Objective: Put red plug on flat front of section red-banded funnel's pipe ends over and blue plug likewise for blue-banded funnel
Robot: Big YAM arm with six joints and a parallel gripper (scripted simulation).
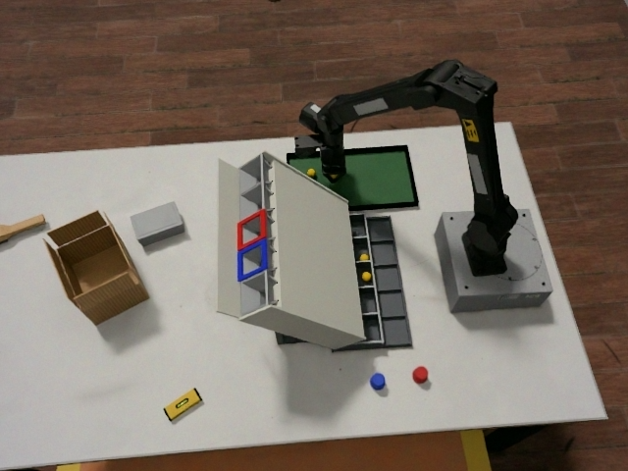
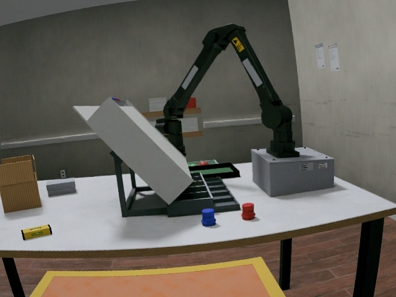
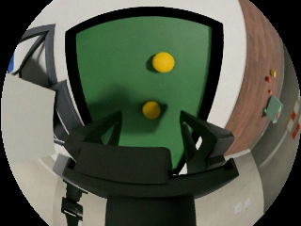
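Now: the green marble tray 50 mm behind my hand, 20 mm to the left of it and 40 mm below it. Round my hand: white sloped cover: 90 mm ahead, 340 mm to the left, 160 mm above; then cardboard box: 660 mm ahead, 240 mm to the left, 30 mm above.
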